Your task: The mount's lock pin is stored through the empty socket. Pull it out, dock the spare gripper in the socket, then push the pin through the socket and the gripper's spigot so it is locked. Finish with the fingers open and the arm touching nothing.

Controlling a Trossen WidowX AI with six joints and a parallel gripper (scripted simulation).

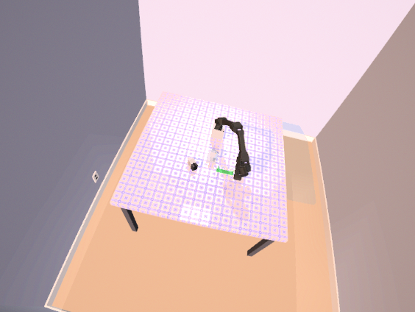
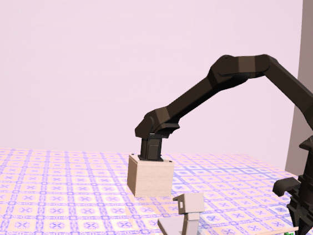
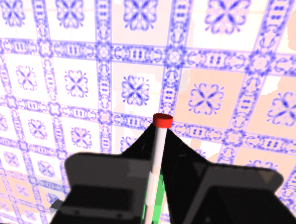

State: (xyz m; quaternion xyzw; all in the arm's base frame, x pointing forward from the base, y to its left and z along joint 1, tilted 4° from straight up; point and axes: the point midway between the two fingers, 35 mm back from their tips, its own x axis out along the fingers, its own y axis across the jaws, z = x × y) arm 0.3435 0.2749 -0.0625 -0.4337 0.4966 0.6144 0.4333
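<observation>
Now: the green pin holder 100 mm to the right of my gripper tip and 20 mm ahead of it. The rest, counted from my gripper tip: spare gripper 370 mm to the right, 60 mm ahead, 10 mm above; grey-blue mount 240 mm to the right, 70 mm behind, 30 mm above.
</observation>
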